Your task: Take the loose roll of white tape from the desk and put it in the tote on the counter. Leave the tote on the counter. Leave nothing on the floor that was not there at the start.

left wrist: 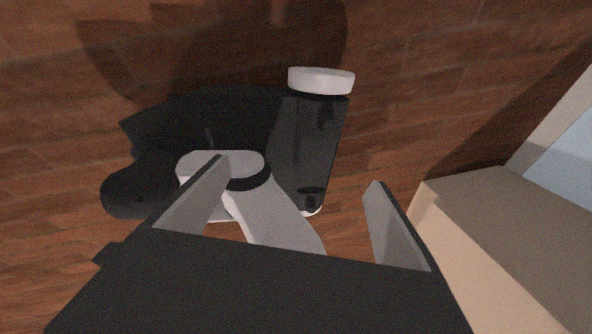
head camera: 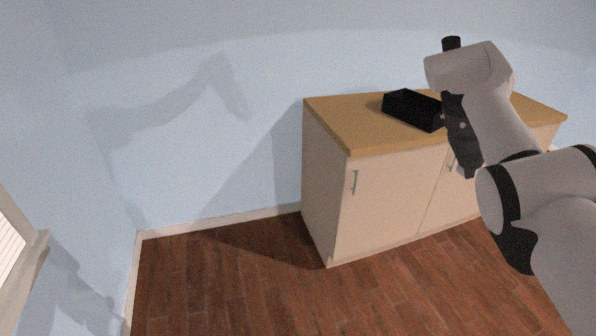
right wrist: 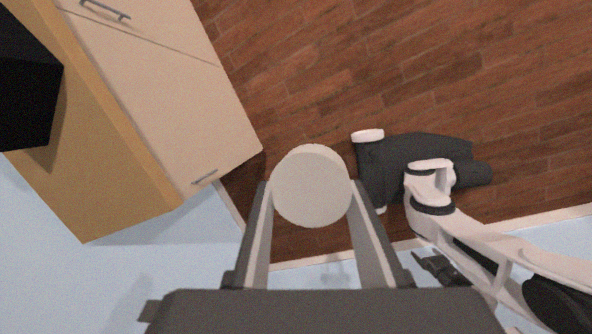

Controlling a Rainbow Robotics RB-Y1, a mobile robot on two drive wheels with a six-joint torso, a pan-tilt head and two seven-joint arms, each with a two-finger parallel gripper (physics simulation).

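Places are measured from the robot's base along level axes (x ahead, y left, z up), in centimetres.
Pixels of known places: left gripper, fingertip midpoint: point(left wrist: 299, 177) point(right wrist: 422, 250); right gripper, fingertip midpoint: point(head camera: 465, 168) point(right wrist: 309, 189).
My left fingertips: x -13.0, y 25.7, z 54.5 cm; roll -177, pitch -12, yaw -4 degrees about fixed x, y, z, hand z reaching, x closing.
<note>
For each thing: its top centre in the pictures, then the offset to it from my left fingertips. "spot": a spot on its surface instead. Level surfaces: height alone.
- tape, top centre: point(right wrist: 308, 193) dx +37.5, dy -69.8, dz +60.9 cm
- black open-topped tote, top centre: point(head camera: 418, 99) dx +114.3, dy -98.4, dz +46.6 cm
- wooden counter top, surface height: dz +36.5 cm
- brown wood floor, surface height: dz -54.4 cm
- window, surface spot: point(head camera: 9, 245) spot: dx +40.0, dy +58.2, dz +35.9 cm
A round white roll of tape point(right wrist: 311, 186) is held between the fingertips of my right gripper point(right wrist: 309, 189), which is shut on it. In the head camera the right gripper appears in front of the counter, its fingertips hard to make out. The black open-topped tote point(head camera: 411, 110) point(right wrist: 27, 85) stands upright on the wooden counter top point(head camera: 345, 125) point(right wrist: 95, 170). In the right wrist view the tote lies at the far left, apart from the held roll. My left gripper point(left wrist: 299, 177) is open with no object between its fingers, above the floor and the robot's base. The desk does not show.
The counter's cabinet point(head camera: 385, 205) point(right wrist: 165, 90) point(left wrist: 500, 240) has door handles on its front. The robot's wheeled base point(left wrist: 310, 145) point(right wrist: 390, 160) stands on the brown wood floor point(head camera: 240, 290). Blue walls point(head camera: 200, 150) meet at a corner, and part of a window point(head camera: 9, 245) shows at the left.
</note>
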